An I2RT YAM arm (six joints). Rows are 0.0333 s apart.
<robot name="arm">
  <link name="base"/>
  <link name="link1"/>
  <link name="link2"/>
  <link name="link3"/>
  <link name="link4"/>
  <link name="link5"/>
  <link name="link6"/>
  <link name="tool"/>
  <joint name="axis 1" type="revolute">
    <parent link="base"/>
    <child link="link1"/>
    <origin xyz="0 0 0.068"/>
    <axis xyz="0 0 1"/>
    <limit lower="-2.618" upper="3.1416"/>
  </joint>
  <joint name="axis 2" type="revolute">
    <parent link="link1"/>
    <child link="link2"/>
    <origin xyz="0.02 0.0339 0.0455" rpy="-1.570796 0 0"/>
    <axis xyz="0 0 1"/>
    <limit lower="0" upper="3.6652"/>
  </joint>
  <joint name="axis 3" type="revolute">
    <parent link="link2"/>
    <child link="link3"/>
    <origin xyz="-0.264 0 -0.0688" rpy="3.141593 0 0"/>
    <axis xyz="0 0 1"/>
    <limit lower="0" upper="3.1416"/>
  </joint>
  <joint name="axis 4" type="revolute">
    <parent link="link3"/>
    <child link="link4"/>
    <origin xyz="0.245 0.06 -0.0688"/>
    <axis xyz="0 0 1"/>
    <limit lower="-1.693" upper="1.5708"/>
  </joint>
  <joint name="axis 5" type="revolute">
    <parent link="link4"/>
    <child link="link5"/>
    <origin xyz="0.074 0.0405 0.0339" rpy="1.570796 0 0"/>
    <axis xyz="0 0 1"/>
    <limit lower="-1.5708" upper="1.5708"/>
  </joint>
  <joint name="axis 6" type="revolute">
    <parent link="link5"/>
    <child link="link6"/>
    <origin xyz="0.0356 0 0.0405" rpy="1.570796 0 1.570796"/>
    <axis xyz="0 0 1"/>
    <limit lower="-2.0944" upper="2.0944"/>
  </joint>
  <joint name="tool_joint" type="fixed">
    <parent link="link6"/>
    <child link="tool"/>
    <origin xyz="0 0 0" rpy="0 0 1.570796"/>
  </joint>
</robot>
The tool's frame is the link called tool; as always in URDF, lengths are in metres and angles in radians.
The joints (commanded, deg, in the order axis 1, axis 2, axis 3, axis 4, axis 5, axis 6), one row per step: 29.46 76.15 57.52 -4.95 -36.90 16.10; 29.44 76.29 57.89 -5.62 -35.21 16.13; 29.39 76.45 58.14 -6.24 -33.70 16.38; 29.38 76.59 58.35 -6.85 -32.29 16.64; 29.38 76.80 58.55 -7.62 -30.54 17.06; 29.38 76.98 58.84 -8.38 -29.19 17.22; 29.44 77.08 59.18 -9.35 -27.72 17.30; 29.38 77.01 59.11 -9.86 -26.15 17.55; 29.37 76.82 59.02 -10.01 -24.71 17.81; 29.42 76.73 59.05 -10.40 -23.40 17.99; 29.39 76.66 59.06 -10.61 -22.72 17.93; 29.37 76.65 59.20 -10.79 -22.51 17.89; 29.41 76.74 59.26 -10.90 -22.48 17.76; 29.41 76.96 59.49 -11.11 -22.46 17.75; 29.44 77.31 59.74 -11.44 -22.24 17.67; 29.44 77.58 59.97 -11.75 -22.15 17.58; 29.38 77.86 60.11 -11.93 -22.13 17.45; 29.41 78.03 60.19 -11.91 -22.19 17.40
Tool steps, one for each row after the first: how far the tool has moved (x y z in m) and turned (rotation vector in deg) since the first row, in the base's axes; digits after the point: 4 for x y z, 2 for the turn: 0.0013 -0.0004 0.0002 -0.80 0.07 -1.58; 0.0026 -0.0008 -0.0003 -1.51 0.45 -3.09; 0.0035 -0.0012 -0.0010 -2.19 0.85 -4.46; 0.0047 -0.0016 -0.0023 -3.07 1.51 -6.19; 0.0057 -0.0019 -0.0029 -3.84 1.90 -7.46; 0.0062 -0.0022 -0.0031 -4.75 2.26 -8.75; 0.0065 -0.0034 -0.0042 -5.51 2.55 -10.31; 0.0064 -0.0044 -0.0043 -5.95 2.49 -11.72; 0.0064 -0.0049 -0.0044 -6.51 2.56 -12.91; 0.0064 -0.0055 -0.0044 -6.86 2.47 -13.53; 0.0066 -0.0057 -0.0039 -6.97 2.41 -13.72; 0.0067 -0.0054 -0.0041 -7.12 2.41 -13.65; 0.0074 -0.0050 -0.0042 -7.25 2.56 -13.66; 0.0084 -0.0044 -0.0050 -7.63 2.79 -13.78; 0.0093 -0.0040 -0.0055 -7.91 2.98 -13.81; 0.0102 -0.0039 -0.0063 -8.16 3.13 -13.82; 0.0107 -0.0034 -0.0067 -8.20 3.16 -13.71
